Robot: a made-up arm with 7 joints. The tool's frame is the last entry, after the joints.
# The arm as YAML. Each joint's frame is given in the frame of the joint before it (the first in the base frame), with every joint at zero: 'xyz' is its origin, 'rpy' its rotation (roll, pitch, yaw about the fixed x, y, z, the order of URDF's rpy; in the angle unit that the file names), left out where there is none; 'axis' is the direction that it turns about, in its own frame. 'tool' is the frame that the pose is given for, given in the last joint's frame.
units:
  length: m
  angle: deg
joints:
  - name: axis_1
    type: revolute
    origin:
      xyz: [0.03, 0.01, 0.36]
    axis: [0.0, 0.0, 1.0]
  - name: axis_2
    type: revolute
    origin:
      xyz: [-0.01, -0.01, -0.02]
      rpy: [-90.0, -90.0, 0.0]
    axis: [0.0, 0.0, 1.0]
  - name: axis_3
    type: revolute
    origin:
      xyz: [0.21, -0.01, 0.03]
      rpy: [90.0, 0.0, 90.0]
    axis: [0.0, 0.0, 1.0]
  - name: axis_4
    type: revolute
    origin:
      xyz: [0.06, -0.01, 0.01]
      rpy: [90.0, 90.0, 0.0]
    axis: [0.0, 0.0, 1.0]
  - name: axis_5
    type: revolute
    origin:
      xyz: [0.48, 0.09, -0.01]
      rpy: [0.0, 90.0, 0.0]
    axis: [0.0, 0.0, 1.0]
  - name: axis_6
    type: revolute
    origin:
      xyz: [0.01, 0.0, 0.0]
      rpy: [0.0, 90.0, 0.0]
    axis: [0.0, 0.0, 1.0]
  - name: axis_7
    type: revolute
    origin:
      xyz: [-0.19, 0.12, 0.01]
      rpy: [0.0, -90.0, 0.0]
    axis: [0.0, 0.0, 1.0]
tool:
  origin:
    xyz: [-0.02, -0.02, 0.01]
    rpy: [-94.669, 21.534, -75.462]
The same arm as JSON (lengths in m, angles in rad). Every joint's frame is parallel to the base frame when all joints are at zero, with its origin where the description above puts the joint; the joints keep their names.
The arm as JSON. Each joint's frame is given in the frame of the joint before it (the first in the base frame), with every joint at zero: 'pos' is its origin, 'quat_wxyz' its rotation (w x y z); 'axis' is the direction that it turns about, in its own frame. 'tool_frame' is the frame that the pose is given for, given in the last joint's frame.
{
  "length_unit": "m",
  "angle_unit": "rad",
  "joints": [
    {
      "joint": "axis_1",
      "pos": [
        0.03,
        0.01,
        0.36
      ],
      "quat_wxyz": [
        1.0,
        0.0,
        0.0,
        0.0
      ],
      "axis": [
        0.0,
        0.0,
        1.0
      ]
    },
    {
      "joint": "axis_2",
      "pos": [
        -0.01,
        -0.01,
        -0.02
      ],
      "quat_wxyz": [
        1.0,
        0.0,
        0.0,
        0.0
      ],
      "axis": [
        0.0,
        1.0,
        0.0
      ]
    },
    {
      "joint": "axis_3",
      "pos": [
        -0.01,
        0.03,
        0.21
      ],
      "quat_wxyz": [
        1.0,
        0.0,
        0.0,
        0.0
      ],
      "axis": [
        0.0,
        0.0,
        1.0
      ]
    },
    {
      "joint": "axis_4",
      "pos": [
        0.06,
        -0.01,
        0.01
      ],
      "quat_wxyz": [
        1.0,
        0.0,
        0.0,
        0.0
      ],
      "axis": [
        0.0,
        -1.0,
        0.0
      ]
    },
    {
      "joint": "axis_5",
      "pos": [
        0.09,
        0.01,
        -0.48
      ],
      "quat_wxyz": [
        1.0,
        0.0,
        0.0,
        0.0
      ],
      "axis": [
        0.0,
        0.0,
        -1.0
      ]
    },
    {
      "joint": "axis_6",
      "pos": [
        0.0,
        0.01,
        0.0
      ],
      "quat_wxyz": [
        1.0,
        0.0,
        0.0,
        0.0
      ],
      "axis": [
        0.0,
        1.0,
        0.0
      ]
    },
    {
      "joint": "axis_7",
      "pos": [
        0.12,
        0.01,
        -0.19
      ],
      "quat_wxyz": [
        1.0,
        0.0,
        0.0,
        0.0
      ],
      "axis": [
        0.0,
        0.0,
        -1.0
      ]
    }
  ],
  "tool_frame": {
    "pos": [
      -0.02,
      -0.02,
      -0.01
    ],
    "quat_wxyz": [
      0.03419,
      -0.220506,
      -0.643054,
      -0.732591
    ]
  }
}

